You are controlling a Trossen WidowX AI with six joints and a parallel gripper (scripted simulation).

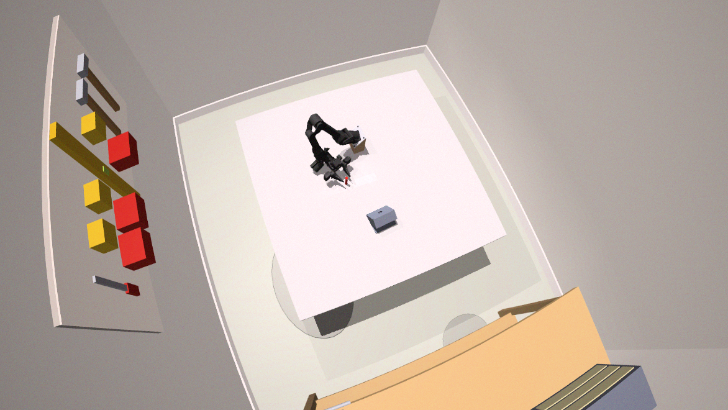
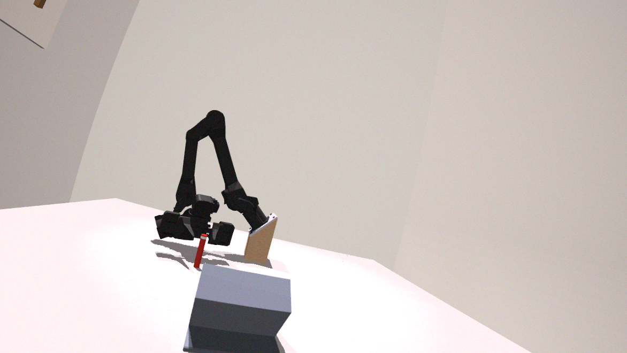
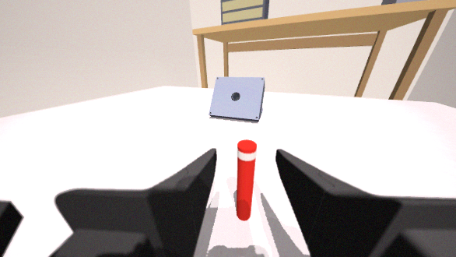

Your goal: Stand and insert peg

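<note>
Now: the peg 10 mm below my gripper tip. The rest, counted from my gripper tip: sloped panel 250 mm ahead, 130 mm to the left, 30 mm below.
</note>
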